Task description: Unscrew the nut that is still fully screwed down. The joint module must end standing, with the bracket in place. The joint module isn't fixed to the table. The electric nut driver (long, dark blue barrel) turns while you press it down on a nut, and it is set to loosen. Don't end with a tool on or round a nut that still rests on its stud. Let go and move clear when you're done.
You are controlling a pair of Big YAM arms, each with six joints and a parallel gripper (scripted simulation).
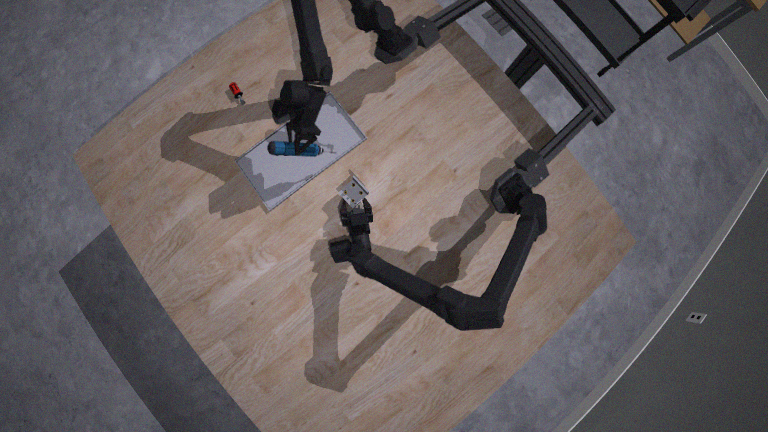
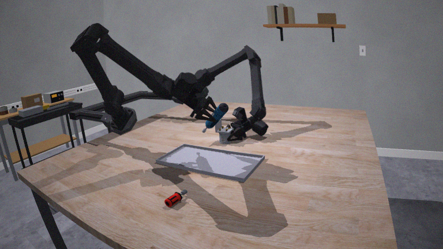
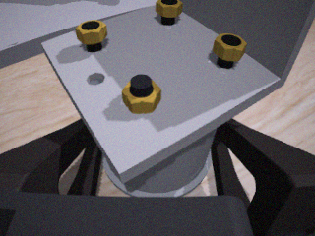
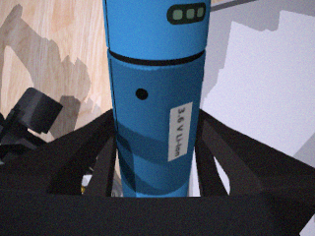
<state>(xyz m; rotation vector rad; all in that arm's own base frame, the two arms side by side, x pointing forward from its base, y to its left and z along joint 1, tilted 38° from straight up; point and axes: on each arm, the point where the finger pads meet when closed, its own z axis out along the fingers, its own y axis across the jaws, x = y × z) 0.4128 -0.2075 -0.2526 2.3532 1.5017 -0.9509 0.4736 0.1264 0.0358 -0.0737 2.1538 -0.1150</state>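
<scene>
The joint module lies 1 cm above my left hand. Also, from my left hand: driver tip (15 cm to the right, 9 cm above, 2 cm behind); then grey bracket plate (5 cm above); then nut (5 cm above, 2 cm to the left, 1 cm ahead).
</scene>
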